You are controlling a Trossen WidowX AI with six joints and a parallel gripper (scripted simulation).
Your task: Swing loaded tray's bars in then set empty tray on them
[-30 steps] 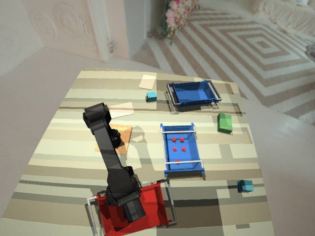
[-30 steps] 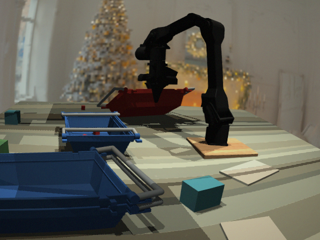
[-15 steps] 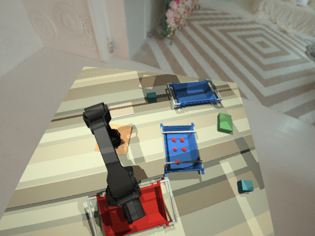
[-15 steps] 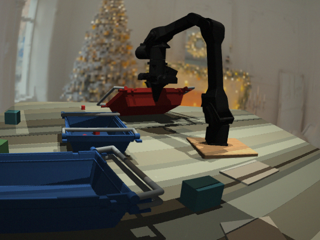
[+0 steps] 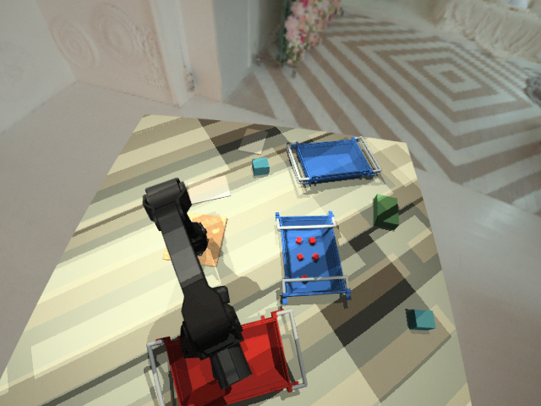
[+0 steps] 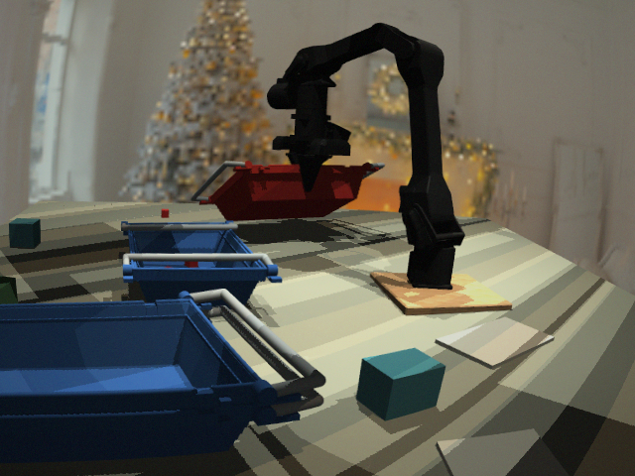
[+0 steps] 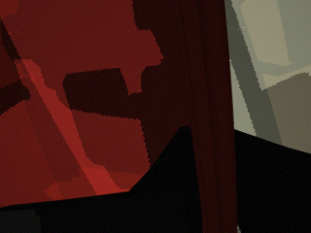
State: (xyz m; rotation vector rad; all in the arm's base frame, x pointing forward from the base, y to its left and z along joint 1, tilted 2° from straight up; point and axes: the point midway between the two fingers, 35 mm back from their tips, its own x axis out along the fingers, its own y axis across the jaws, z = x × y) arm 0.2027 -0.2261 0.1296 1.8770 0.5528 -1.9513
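My gripper tip is now 4 cm short of the red tray and 7 cm to the left of it. From my gripper tip the other things lie so: green block 41 cm ahead, 56 cm to the left, 8 cm below.
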